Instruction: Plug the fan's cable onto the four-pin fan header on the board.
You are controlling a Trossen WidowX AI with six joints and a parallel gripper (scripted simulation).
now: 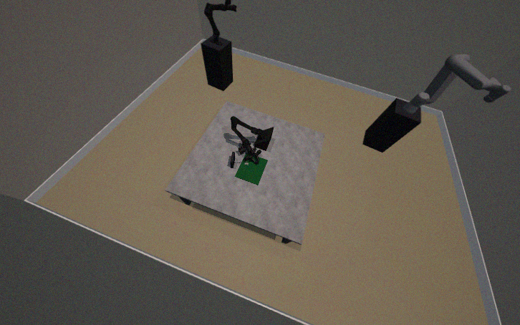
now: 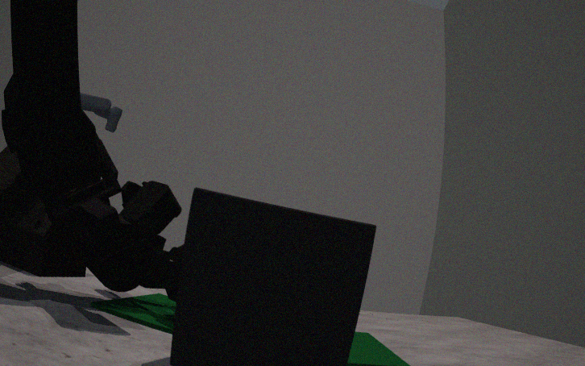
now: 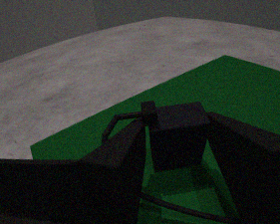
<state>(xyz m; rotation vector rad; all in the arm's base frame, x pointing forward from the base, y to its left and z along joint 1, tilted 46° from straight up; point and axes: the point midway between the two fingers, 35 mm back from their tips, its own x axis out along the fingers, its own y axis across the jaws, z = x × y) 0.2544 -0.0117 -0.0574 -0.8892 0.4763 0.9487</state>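
Now: gripper tip 1 cm above the dark fan plug. Round my gripper tip: green board: 7 cm ahead, 5 cm below, 2 cm to the right; fan header: 9 cm to the right, 5 cm ahead, 4 cm below; fan: 21 cm to the right, 11 cm ahead, 2 cm above.
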